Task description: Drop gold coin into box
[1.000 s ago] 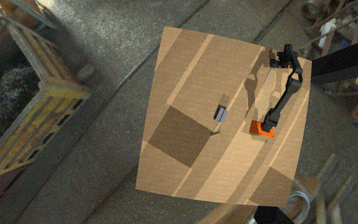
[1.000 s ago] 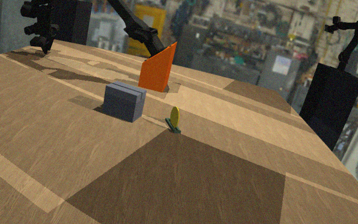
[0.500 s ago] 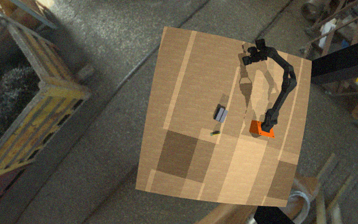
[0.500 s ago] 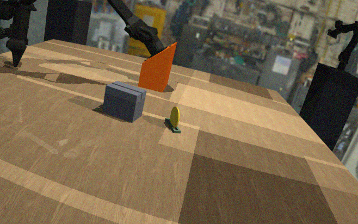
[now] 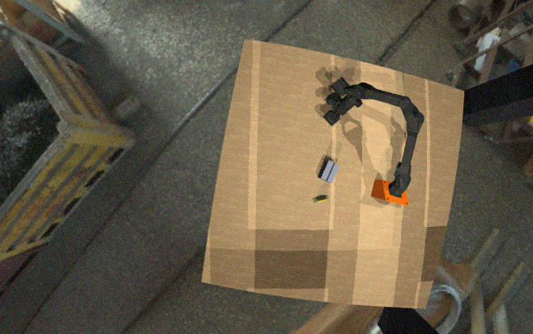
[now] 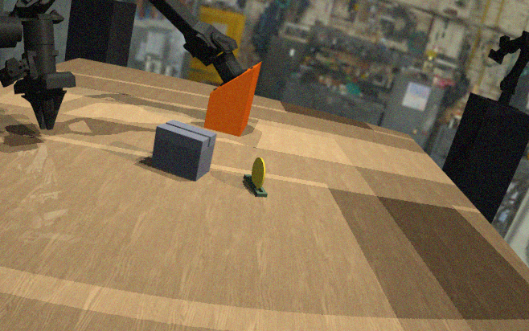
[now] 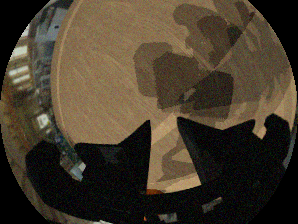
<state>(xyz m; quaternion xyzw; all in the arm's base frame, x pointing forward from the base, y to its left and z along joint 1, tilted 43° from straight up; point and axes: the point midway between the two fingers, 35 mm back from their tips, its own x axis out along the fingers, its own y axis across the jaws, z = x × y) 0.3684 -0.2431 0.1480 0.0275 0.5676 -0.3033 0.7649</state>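
Right now the gold coin is 410 mm to the left of my gripper tip, 60 mm behind it and 10 mm above it.
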